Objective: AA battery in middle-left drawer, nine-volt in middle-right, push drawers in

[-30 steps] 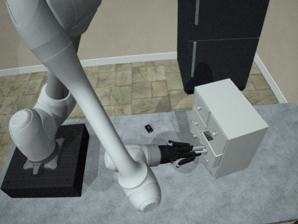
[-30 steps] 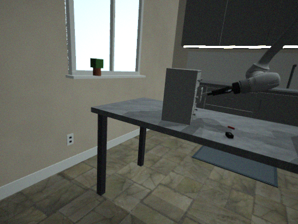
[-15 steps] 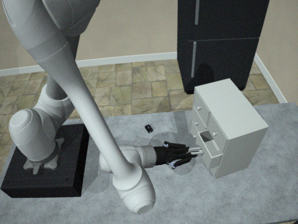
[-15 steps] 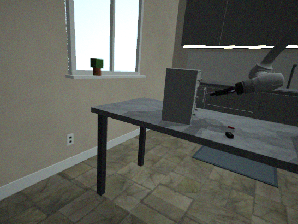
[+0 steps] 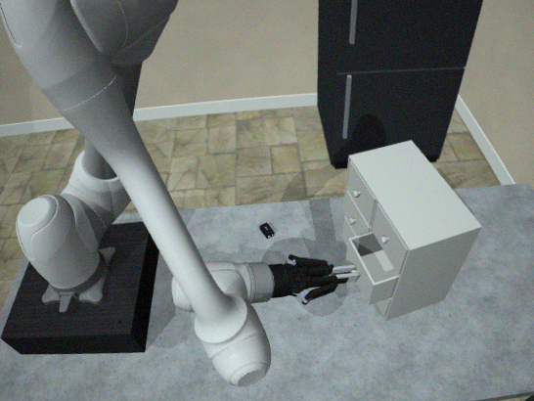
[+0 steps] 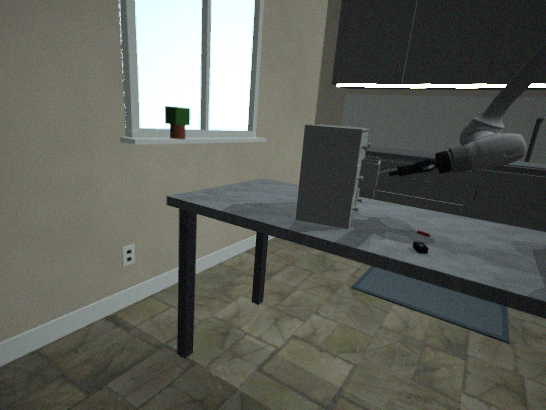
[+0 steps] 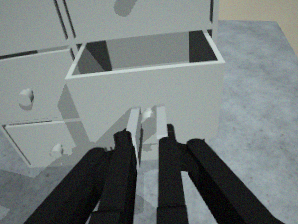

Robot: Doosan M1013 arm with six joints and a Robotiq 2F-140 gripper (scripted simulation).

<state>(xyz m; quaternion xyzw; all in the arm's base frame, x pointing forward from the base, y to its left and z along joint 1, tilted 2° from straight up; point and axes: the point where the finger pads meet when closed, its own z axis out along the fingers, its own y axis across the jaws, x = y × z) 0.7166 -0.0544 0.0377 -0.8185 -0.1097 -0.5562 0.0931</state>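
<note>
The black nine-volt battery lies 20 cm behind my hand, 26 cm to the left of it and 16 cm below it.
</note>
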